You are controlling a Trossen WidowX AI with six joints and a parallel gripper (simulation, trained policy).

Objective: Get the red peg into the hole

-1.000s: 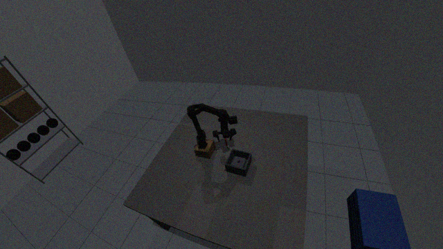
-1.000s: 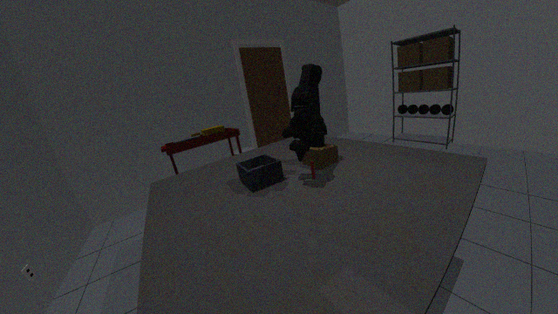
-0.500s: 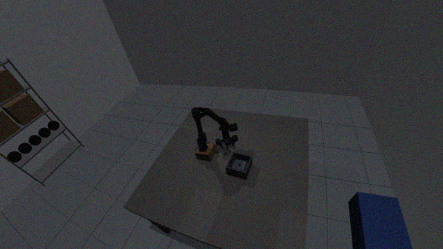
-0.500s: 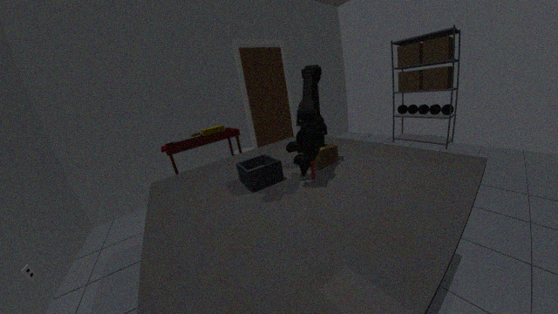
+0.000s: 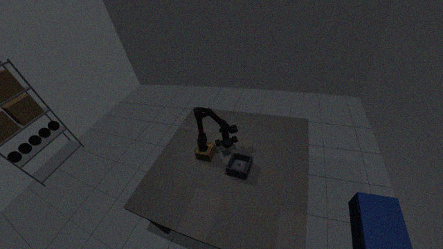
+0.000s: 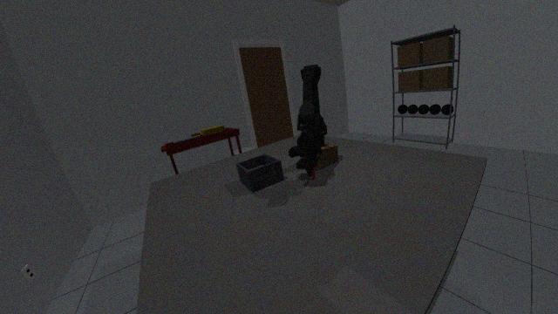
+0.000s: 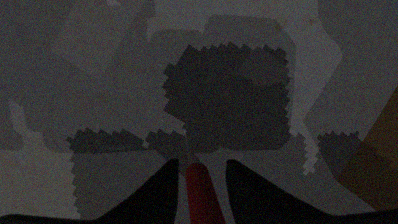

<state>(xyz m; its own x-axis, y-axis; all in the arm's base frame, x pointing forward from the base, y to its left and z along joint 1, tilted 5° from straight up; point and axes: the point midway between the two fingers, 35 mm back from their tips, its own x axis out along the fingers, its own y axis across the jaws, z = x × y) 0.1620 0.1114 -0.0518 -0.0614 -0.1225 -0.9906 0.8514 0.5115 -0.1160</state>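
Now: gripper tip 16 cm short of the dark box, 17 cm to the left of it and 1 cm below it. The rest, counted from my gripper tip: red peg (1 cm behind, 1 cm to the left, 2 cm above).
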